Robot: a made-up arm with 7 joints.
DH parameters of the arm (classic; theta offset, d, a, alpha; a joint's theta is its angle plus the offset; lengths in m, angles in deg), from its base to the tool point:
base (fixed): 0 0 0 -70
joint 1: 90 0 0 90
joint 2: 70 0 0 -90
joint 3: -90 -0.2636 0.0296 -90
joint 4: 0 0 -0.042 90
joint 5: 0 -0.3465 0 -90
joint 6: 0 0 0 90
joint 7: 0 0 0 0
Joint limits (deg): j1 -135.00..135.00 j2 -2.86..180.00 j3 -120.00..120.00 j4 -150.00..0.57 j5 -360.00..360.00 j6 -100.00..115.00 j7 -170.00..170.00
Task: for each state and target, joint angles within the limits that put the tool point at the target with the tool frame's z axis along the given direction. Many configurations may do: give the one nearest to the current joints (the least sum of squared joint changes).
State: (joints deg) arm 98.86 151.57 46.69 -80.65 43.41 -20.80 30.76
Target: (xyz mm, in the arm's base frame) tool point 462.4 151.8 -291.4 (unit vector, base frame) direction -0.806 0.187 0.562
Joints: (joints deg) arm 111.66 165.69 64.30 -58.91 104.40 -14.10 30.76
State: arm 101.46 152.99 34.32 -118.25 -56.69 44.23 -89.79
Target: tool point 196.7 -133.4 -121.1 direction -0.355 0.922 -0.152
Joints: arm 80.18 154.19 67.81 -144.14 -61.93 51.71 -89.79
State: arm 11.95 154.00 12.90 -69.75 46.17 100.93 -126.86
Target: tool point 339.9 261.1 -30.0 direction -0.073 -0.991 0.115
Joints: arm 19.27 136.77 -16.24 -105.66 43.28 76.28 -126.86
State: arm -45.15 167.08 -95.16 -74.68 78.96 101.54 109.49
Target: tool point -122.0 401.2 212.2 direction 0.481 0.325 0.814
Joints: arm -48.20 179.90 -95.30 -94.41 109.77 115.00 109.49
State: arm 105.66 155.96 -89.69 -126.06 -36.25 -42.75 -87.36
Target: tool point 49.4 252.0 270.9 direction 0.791 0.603 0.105
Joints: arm 101.28 180.00 -119.87 -119.90 -6.12 -76.47 -87.36
